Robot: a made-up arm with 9 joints. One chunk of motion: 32 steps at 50 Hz.
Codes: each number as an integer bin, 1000 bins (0 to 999) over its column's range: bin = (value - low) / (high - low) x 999, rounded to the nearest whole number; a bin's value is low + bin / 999 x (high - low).
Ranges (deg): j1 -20..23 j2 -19..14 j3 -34..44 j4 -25..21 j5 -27..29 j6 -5..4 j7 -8..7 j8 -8..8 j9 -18..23
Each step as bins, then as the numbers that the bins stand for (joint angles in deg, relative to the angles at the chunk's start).
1 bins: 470 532 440 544 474 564 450 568 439
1 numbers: 0.23 -1.43 0.35 0.05 -0.43 0.08 -1.24 1.10 0.02
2 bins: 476 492 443 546 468 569 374 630 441
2 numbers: 0.49 -2.75 0.59 0.14 -0.77 0.13 -2.38 2.09 0.10
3 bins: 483 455 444 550 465 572 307 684 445
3 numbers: 0.79 -3.97 0.67 0.33 -0.93 0.15 -3.39 2.95 0.26
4 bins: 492 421 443 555 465 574 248 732 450
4 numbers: 1.18 -5.09 0.59 0.56 -0.93 0.17 -4.28 3.72 0.47
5 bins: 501 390 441 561 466 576 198 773 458
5 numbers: 1.56 -6.12 0.43 0.83 -0.88 0.19 -5.03 4.38 0.80
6 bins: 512 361 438 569 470 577 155 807 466
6 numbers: 2.04 -7.08 0.20 1.20 -0.65 0.20 -5.67 4.92 1.13
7 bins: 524 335 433 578 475 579 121 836 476
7 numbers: 2.55 -7.93 -0.19 1.61 -0.37 0.22 -6.18 5.39 1.54
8 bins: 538 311 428 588 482 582 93 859 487
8 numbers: 3.16 -8.73 -0.58 2.08 0.02 0.24 -6.60 5.76 1.99
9 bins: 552 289 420 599 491 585 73 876 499
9 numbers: 3.76 -9.45 -1.21 2.58 0.52 0.27 -6.90 6.03 2.48
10 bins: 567 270 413 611 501 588 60 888 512
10 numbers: 4.41 -10.08 -1.75 3.13 1.08 0.30 -7.10 6.22 3.01
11 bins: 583 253 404 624 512 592 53 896 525
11 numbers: 5.09 -10.64 -2.46 3.73 1.70 0.33 -7.20 6.35 3.55
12 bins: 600 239 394 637 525 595 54 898 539
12 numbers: 5.83 -11.11 -3.24 4.33 2.43 0.36 -7.19 6.38 4.12
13 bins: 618 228 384 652 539 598 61 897 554
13 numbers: 6.60 -11.47 -4.02 5.02 3.21 0.39 -7.08 6.37 4.74
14 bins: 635 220 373 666 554 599 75 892 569
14 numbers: 7.33 -11.73 -4.88 5.67 4.06 0.40 -6.87 6.29 5.35
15 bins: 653 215 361 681 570 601 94 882 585
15 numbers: 8.11 -11.90 -5.81 6.36 4.95 0.41 -6.59 6.13 6.01
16 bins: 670 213 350 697 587 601 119 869 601
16 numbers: 8.84 -11.96 -6.67 7.09 5.90 0.41 -6.21 5.92 6.67
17 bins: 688 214 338 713 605 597 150 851 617
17 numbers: 9.61 -11.93 -7.61 7.83 6.91 0.38 -5.75 5.63 7.32
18 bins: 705 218 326 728 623 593 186 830 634
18 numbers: 10.35 -11.80 -8.55 8.52 7.92 0.34 -5.21 5.29 8.02
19 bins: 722 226 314 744 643 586 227 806 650
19 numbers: 11.08 -11.53 -9.48 9.26 9.04 0.28 -4.59 4.91 8.68
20 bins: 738 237 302 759 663 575 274 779 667
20 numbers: 11.77 -11.17 -10.42 9.95 10.17 0.18 -3.89 4.48 9.37
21 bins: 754 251 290 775 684 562 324 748 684
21 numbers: 12.45 -10.71 -11.36 10.69 11.34 0.06 -3.14 3.98 10.07
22 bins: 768 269 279 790 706 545 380 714 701
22 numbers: 13.06 -10.11 -12.22 11.38 12.58 -0.09 -2.29 3.44 10.77
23 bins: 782 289 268 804 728 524 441 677 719
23 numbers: 13.66 -9.45 -13.08 12.02 13.81 -0.28 -1.38 2.84 11.51
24 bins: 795 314 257 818 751 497 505 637 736
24 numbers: 14.22 -8.63 -13.93 12.67 15.10 -0.52 -0.42 2.20 12.21
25 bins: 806 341 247 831 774 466 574 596 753
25 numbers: 14.69 -7.74 -14.71 13.26 16.39 -0.80 0.62 1.55 12.90
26 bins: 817 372 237 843 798 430 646 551 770
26 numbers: 15.17 -6.71 -15.50 13.82 17.73 -1.13 1.70 0.82 13.60
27 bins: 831 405 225 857 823 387 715 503 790
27 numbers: 15.77 -5.62 -16.43 14.46 19.13 -1.51 2.74 0.06 14.42
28 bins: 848 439 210 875 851 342 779 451 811
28 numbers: 16.50 -4.50 -17.60 15.29 20.70 -1.92 3.70 -0.78 15.28
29 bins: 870 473 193 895 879 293 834 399 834
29 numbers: 17.45 -3.38 -18.93 16.21 22.27 -2.36 4.52 -1.61 16.23
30 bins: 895 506 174 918 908 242 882 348 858
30 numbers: 18.52 -2.29 -20.41 17.27 23.90 -2.82 5.24 -2.43 17.21
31 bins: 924 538 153 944 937 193 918 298 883
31 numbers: 19.77 -1.23 -22.05 18.47 25.52 -3.26 5.78 -3.23 18.24
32 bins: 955 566 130 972 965 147 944 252 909
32 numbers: 21.11 -0.30 -23.85 19.76 27.09 -3.68 6.17 -3.96 19.31
